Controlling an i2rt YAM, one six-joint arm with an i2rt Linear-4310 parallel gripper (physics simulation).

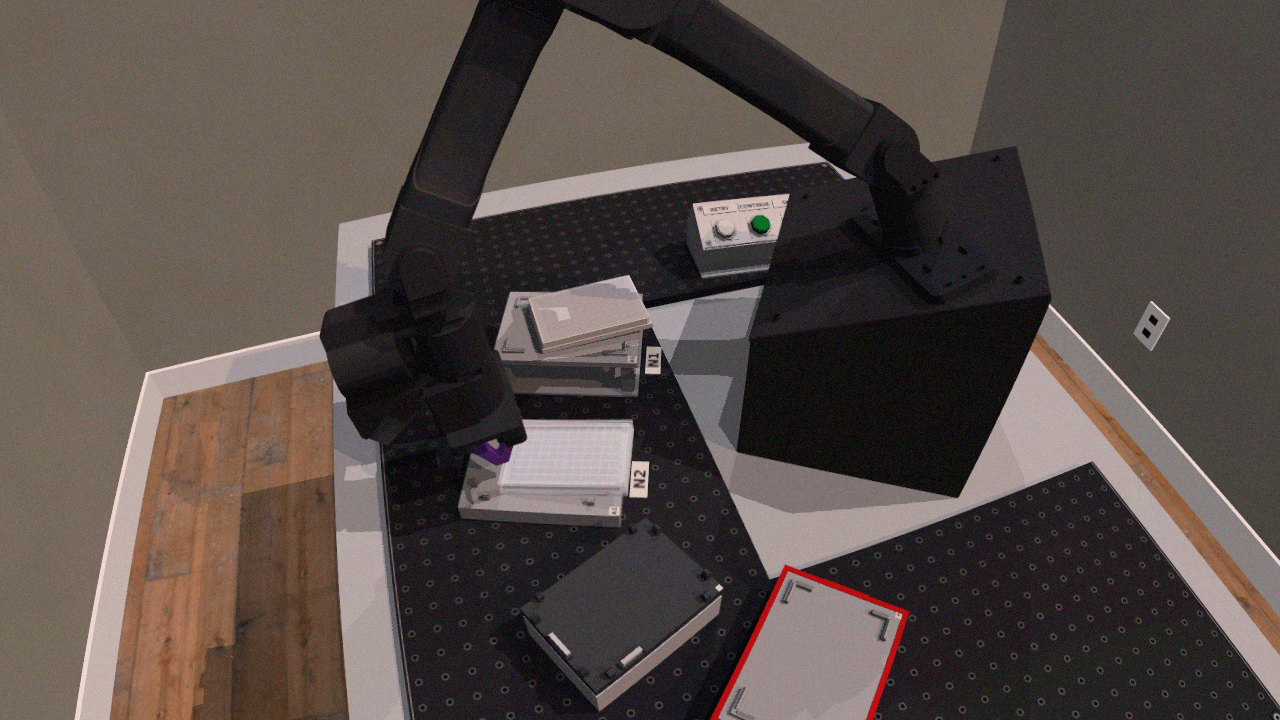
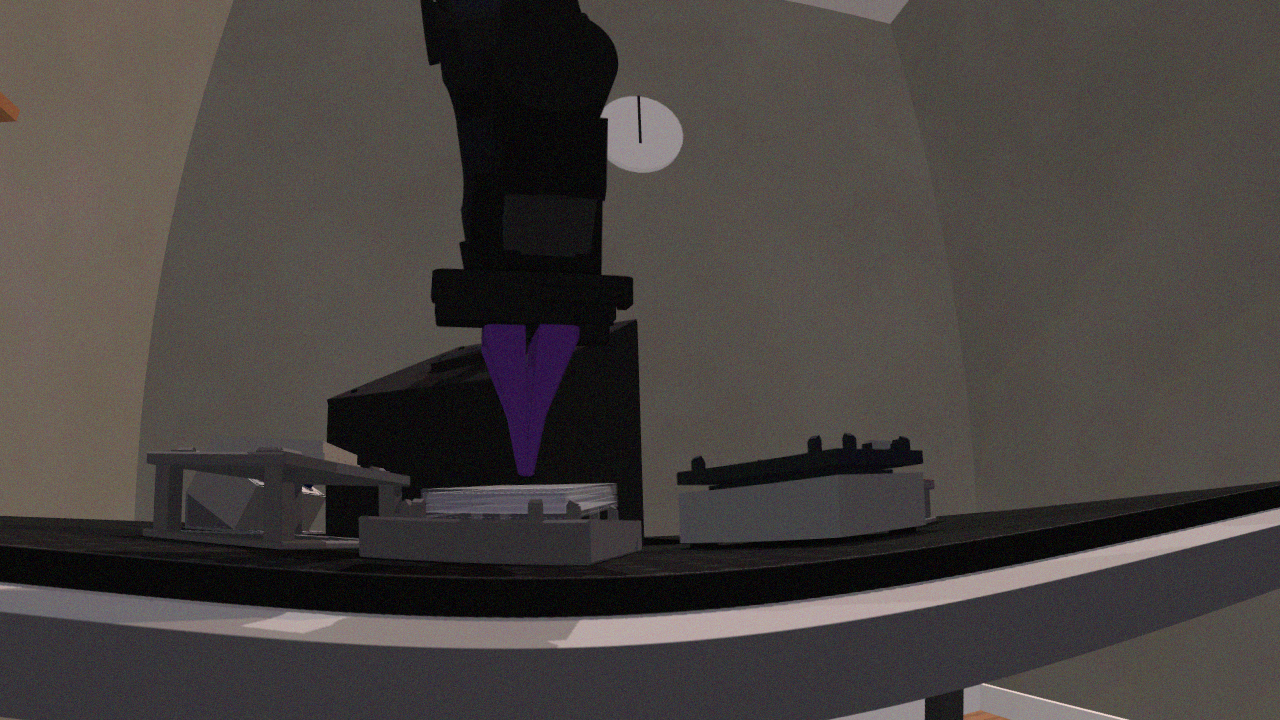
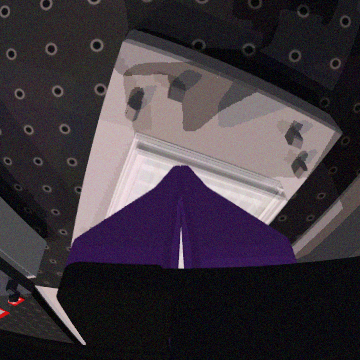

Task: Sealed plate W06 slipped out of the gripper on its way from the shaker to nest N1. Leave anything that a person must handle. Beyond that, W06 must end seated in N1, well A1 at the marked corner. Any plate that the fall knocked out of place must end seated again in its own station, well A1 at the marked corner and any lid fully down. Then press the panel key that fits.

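Places are measured from the arm's base along level axes (x right, y ahead, z up), in centimetres.
Pixels of known places: gripper, between the fingertips: (image 1: 501, 461) (image 2: 525, 475) (image 3: 180, 177); arm's base, origin of its link: (image 1: 918, 244).
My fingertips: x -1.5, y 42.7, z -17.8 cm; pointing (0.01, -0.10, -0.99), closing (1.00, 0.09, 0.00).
Observation:
For each thing: its top centre in the pictures, then the offset to it from my fingertips. "pt": a spot on its surface instead.
- nest N2, centre of its top: (image 3: 183, 216) (image 2: 517, 504) (image 1: 543, 457) dx +0.6, dy -4.2, dz -1.4 cm
- beige lidded plate, centre of its top: (image 2: 291, 444) (image 1: 587, 306) dx +17.8, dy -12.5, dz +2.8 cm
- raised nest N1, centre of its top: (image 2: 287, 459) (image 1: 568, 322) dx +17.2, dy -10.1, dz +1.4 cm
- panel, centre of its top: (image 2: 264, 460) (image 1: 773, 202) dx +31.9, dy -40.9, dz +3.9 cm
- white RETRY key, centre of its top: (image 1: 725, 222) dx +30.0, dy -33.3, dz +3.0 cm
- green CONTINUE key, centre of its top: (image 1: 760, 218) dx +29.8, dy -38.3, dz +3.0 cm
- dark-topped box with pegs, a spot on its surface: (image 2: 801, 510) pt dx -15.8, dy -2.0, dz -2.3 cm
- red-bordered grey station, centre of its top: (image 1: 817, 662) dx -28.0, dy -22.2, dz +0.1 cm
My gripper (image 1: 501, 456) (image 2: 526, 472) (image 3: 180, 177) is shut and empty, its purple fingertips just above the outer edge of the clear-white plate on N2. That plate (image 1: 572, 454) (image 2: 519, 497) (image 3: 142, 167) lies off-centre on nest N2 (image 1: 537, 512) (image 2: 474, 541) (image 3: 102, 150), shifted towards the N2 label, with bare nest and corner posts showing beside it. A beige lidded plate (image 1: 586, 315) lies turned and tilted on top of raised nest N1 (image 1: 512, 329) (image 2: 268, 462). No W06 label is readable. The panel (image 1: 738, 257) shows a white RETRY key (image 1: 725, 228) and a green CONTINUE key (image 1: 760, 223); a third key is hidden.
A dark-topped box with pegs (image 1: 626, 595) (image 2: 801, 510) stands in front of N2. A red-bordered grey station (image 1: 823, 635) lies at the front. The black arm pedestal (image 1: 859, 394) rises to the right of the nests and hides part of the panel.

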